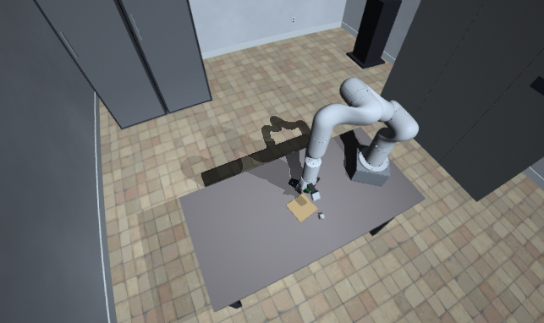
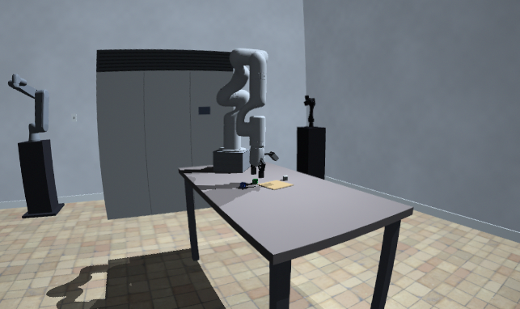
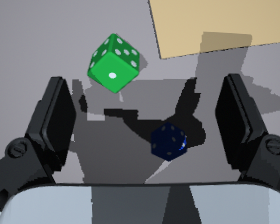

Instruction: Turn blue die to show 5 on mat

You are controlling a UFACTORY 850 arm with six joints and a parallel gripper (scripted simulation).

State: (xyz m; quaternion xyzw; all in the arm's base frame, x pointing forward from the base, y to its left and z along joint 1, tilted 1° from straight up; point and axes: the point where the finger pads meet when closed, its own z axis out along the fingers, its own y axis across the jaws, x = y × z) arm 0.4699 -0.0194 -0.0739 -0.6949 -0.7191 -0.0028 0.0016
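The green die lies 20 mm behind my hand and 40 mm below it. The rest, counted from my hand: blue die (20 mm ahead, 90 mm to the right, 40 mm below); white die (10 mm behind, 180 mm to the left, 40 mm below); mat (60 mm ahead, 80 mm to the left, 50 mm below).
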